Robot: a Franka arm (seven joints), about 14 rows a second.
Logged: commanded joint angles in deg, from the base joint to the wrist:
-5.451 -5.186 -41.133 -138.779 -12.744 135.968 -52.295
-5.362 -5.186 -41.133 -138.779 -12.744 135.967 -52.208
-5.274 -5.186 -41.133 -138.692 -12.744 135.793 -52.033
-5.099 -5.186 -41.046 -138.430 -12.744 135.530 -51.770
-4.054 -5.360 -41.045 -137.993 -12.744 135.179 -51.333
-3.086 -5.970 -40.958 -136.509 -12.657 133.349 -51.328
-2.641 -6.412 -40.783 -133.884 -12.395 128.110 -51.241
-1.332 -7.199 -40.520 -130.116 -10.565 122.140 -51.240
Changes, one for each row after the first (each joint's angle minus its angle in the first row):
0.089 0.000 0.000 0.000 0.000 -0.001 0.087
0.177 0.000 0.000 0.087 0.000 -0.175 0.262
0.352 0.000 0.087 0.349 0.000 -0.438 0.525
1.397 -0.174 0.088 0.786 0.000 -0.789 0.962
2.365 -0.784 0.175 2.270 0.087 -2.619 0.967
2.810 -1.226 0.350 4.895 0.349 -7.858 1.054
4.119 -2.013 0.613 8.663 2.179 -13.828 1.055

